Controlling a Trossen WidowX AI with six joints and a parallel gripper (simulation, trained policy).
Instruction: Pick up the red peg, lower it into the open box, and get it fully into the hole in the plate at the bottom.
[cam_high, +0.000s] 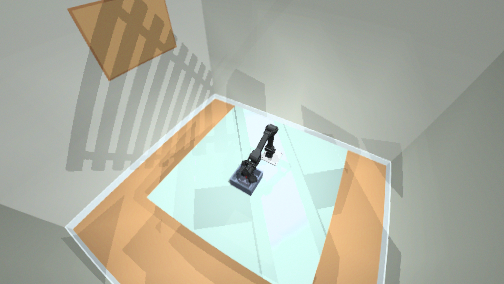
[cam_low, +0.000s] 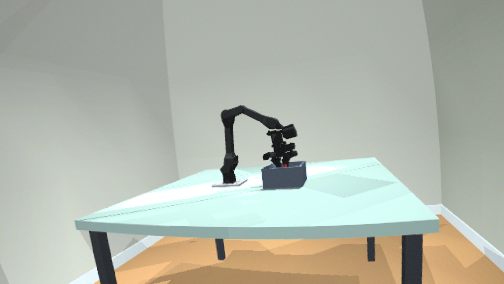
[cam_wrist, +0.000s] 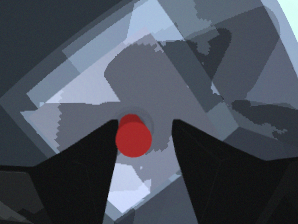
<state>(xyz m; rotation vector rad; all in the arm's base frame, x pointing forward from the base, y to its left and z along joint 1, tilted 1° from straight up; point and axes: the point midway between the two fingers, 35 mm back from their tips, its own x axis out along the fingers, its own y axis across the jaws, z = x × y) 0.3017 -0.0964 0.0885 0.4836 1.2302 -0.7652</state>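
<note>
The red peg lies 1 cm ahead of my gripper tip and 1 cm to the left of it. The rest, counted from my gripper tip: grey box (1 cm to the left, 4 cm below).
</note>
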